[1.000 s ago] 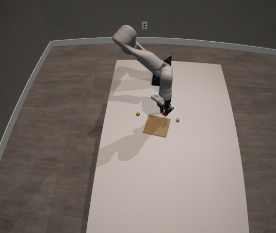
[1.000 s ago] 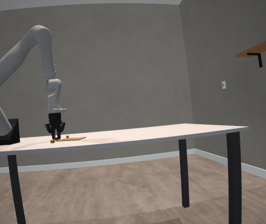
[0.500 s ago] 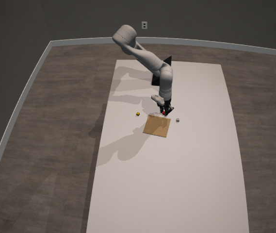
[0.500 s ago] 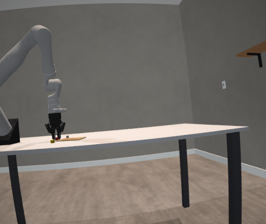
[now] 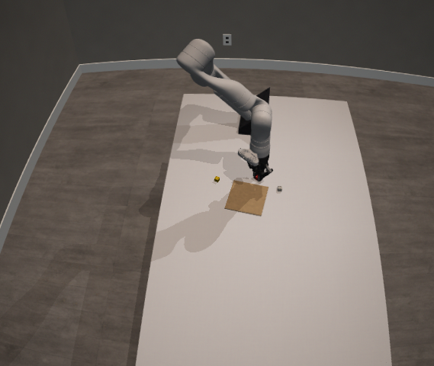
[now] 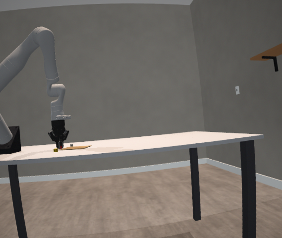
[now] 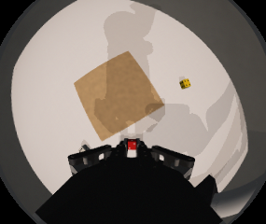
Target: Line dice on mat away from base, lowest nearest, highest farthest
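Now: the red die 1 cm below my hand. From my hand the other things lie so: yellow die: 16 cm to the right, 1 cm below; then square mat: 9 cm ahead, 5 cm to the right, 2 cm below; then white die: 8 cm to the left, 6 cm ahead, 1 cm below.
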